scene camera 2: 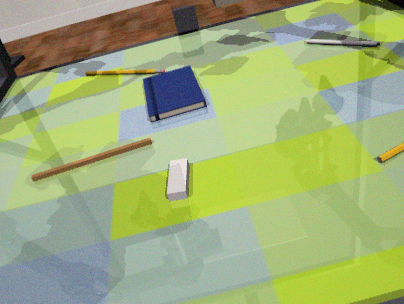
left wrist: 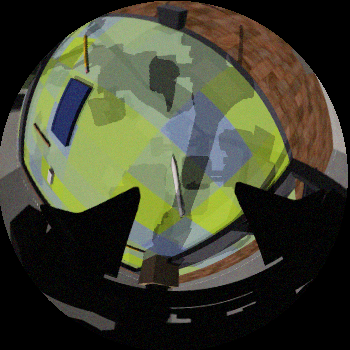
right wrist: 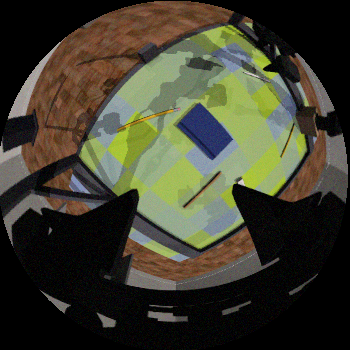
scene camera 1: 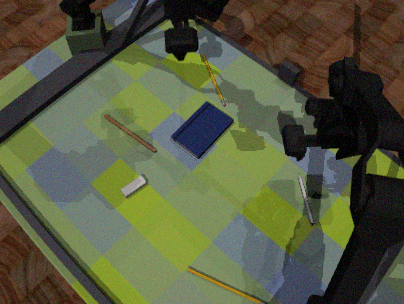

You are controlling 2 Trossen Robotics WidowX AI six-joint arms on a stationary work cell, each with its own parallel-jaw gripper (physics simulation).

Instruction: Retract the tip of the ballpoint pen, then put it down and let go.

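Frame: origin at the left arm's base, x right, y ahead, z up, level; centimetres.
Where they show: left gripper, between the fingertips: [left wrist: 188, 189] [right wrist: 260, 57] [scene camera 1: 317, 158]; right gripper, between the fingertips: [right wrist: 186, 191]; left arm's base, origin of its link: [left wrist: 157, 285] [right wrist: 317, 121]; right arm's base, origin of its link: [scene camera 1: 83, 22].
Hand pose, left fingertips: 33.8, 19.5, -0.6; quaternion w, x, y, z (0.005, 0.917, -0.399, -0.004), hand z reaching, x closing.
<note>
Things, the pixels of their centre, and the offset from my left fingertips, as dx, dy, dz.
- slim grey-white ballpoint pen, middle of its body: [left wrist: 177, 190] [scene camera 2: 340, 42] [scene camera 1: 306, 198] [right wrist: 257, 76] -4.9, -3.2, -9.4
- blue notebook, middle of its body: [scene camera 2: 172, 91] [scene camera 1: 202, 128] [left wrist: 66, 110] [right wrist: 205, 131] -6.3, +27.6, -9.2
- brown stick, middle of its body: [scene camera 2: 92, 159] [scene camera 1: 129, 133] [right wrist: 201, 190] [left wrist: 39, 133] -19.3, +41.1, -9.5
- white eraser, middle of its body: [scene camera 2: 178, 178] [scene camera 1: 133, 186] -29.0, +29.6, -9.2
- yellow pencil, middle of its body: [scene camera 2: 123, 72] [scene camera 1: 213, 78] [right wrist: 145, 117] [left wrist: 84, 49] +8.2, +36.1, -9.5
A slim grey-white ballpoint pen [scene camera 1: 306, 200] [scene camera 2: 345, 43] [left wrist: 177, 185] [right wrist: 257, 76] lies flat on the checkered table top, towards the right in scene camera 1. Its tapered end points to the top of that picture; whether the tip is out is too small to tell. My left gripper [scene camera 1: 294, 142] [left wrist: 188, 189] is open and empty. It hangs above the table near the pen, which shows between its fingers in the left wrist view. My right gripper [scene camera 1: 181, 47] [right wrist: 186, 191] is open and empty, far from the pen at the top of scene camera 1.
A blue notebook [scene camera 1: 202, 129] [scene camera 2: 175, 94] lies mid-table. A brown stick [scene camera 1: 130, 133] [scene camera 2: 92, 160] and a white eraser [scene camera 1: 134, 186] [scene camera 2: 178, 179] lie left of it in scene camera 1. One yellow pencil [scene camera 1: 213, 80] lies near my right gripper, another pencil [scene camera 1: 225, 285] at the bottom.
</note>
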